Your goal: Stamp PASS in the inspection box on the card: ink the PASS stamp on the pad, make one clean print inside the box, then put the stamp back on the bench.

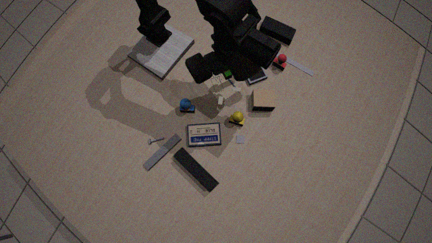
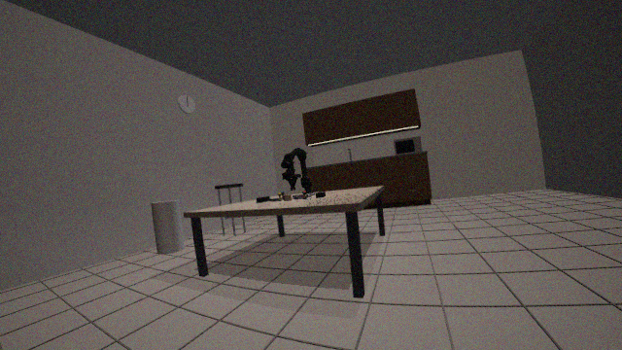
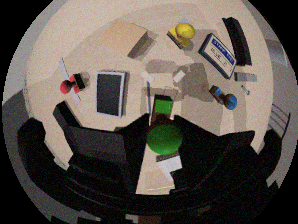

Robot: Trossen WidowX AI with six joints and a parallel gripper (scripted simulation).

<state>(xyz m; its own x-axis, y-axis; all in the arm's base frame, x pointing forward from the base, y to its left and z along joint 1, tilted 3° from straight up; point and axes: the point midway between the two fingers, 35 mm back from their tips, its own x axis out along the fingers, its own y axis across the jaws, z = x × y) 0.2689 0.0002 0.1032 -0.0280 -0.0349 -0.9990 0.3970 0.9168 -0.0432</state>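
Now: the white lined card 1 cm behind my gripper tip, 1 cm to the right of it and 10 cm below it. From my gripper tip the other things lie so: grey block: 6 cm behind, 9 cm to the left, 8 cm below; black ink pad: 4 cm ahead, 9 cm to the left, 9 cm below; green-knobbed stamp: right at my gripper tip.
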